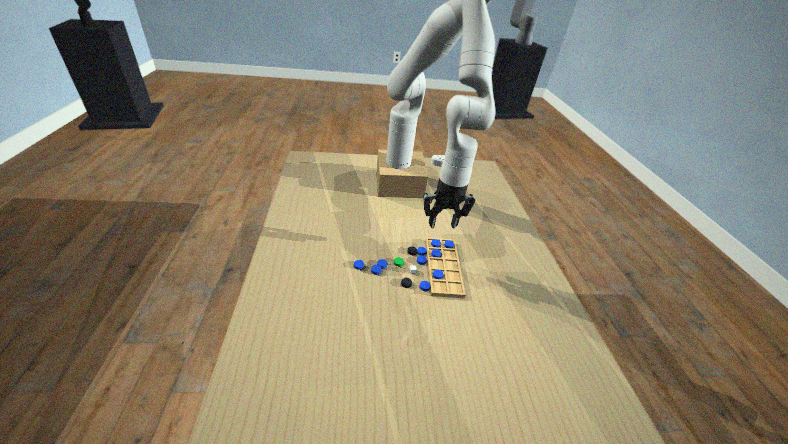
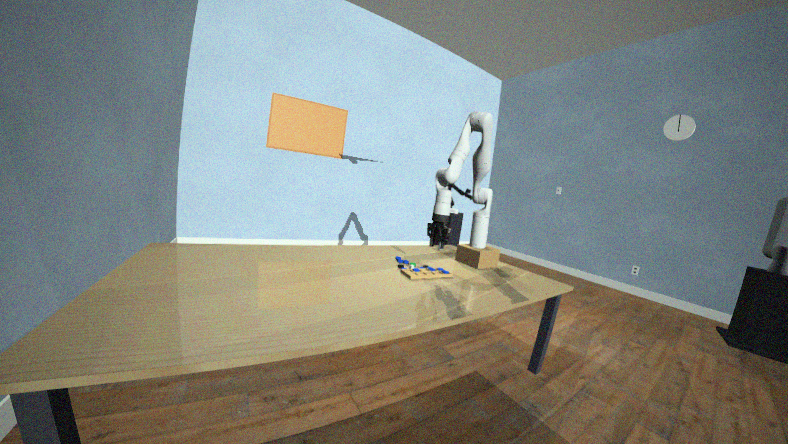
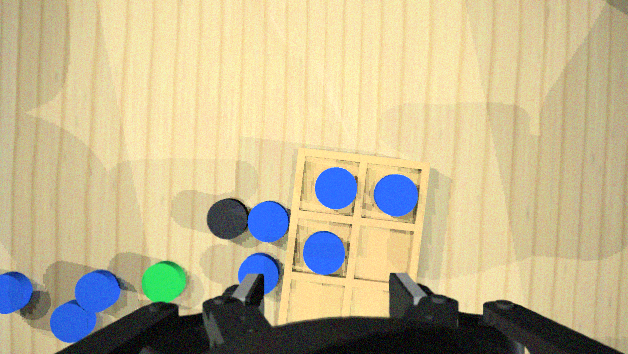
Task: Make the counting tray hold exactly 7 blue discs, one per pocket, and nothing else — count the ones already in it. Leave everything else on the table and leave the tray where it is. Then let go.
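The counting tray (image 1: pixel 447 295) (image 3: pixel 364 157) has two columns of pockets. Two blue discs (image 1: pixel 435 242) (image 1: pixel 449 243) (image 3: pixel 336 188) (image 3: pixel 396 195) sit in its far row, one blue disc (image 1: pixel 436 253) (image 3: pixel 324 252) in the left pocket of the second row, and one blue disc (image 1: pixel 438 274) in the left pocket of the fourth row. Loose blue discs (image 1: pixel 421 250) (image 1: pixel 421 259) (image 1: pixel 425 285) lie close along its left side; several more (image 1: pixel 358 264) (image 1: pixel 376 269) (image 1: pixel 382 264) lie farther left. My gripper (image 1: pixel 443 225) (image 2: pixel 438 247) (image 3: pixel 326 295) is open and empty, above the table near the tray's far end.
A green disc (image 1: pixel 398 261) (image 3: pixel 164 281), a white cube (image 1: pixel 413 269) and two black discs (image 1: pixel 412 250) (image 1: pixel 406 282) lie left of the tray. One black disc touches or nearly touches a blue disc. The arm's wooden base block (image 1: pixel 402 184) (image 2: pixel 477 257) stands behind.
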